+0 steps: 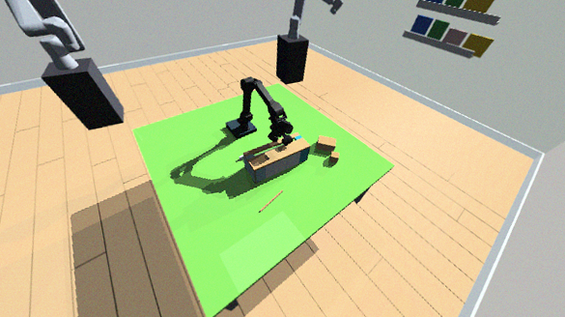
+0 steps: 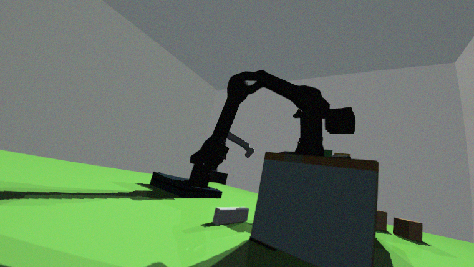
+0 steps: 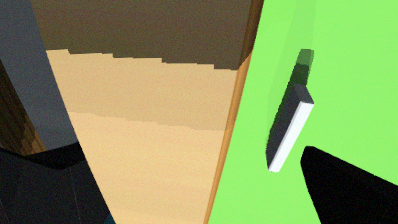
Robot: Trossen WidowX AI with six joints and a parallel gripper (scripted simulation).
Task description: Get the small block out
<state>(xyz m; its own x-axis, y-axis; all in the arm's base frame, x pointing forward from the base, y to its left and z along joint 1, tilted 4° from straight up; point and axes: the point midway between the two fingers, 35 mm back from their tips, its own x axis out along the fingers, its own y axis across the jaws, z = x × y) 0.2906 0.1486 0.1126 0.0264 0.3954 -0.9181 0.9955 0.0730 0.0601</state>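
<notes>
Right now the blue block is 6 cm ahead of my gripper tip and 2 cm to the left of it. Also, from my gripper tip: thin stick: 31 cm ahead, 24 cm to the right, 8 cm below; then box: 9 cm to the right, 4 cm ahead, 2 cm below.
</notes>
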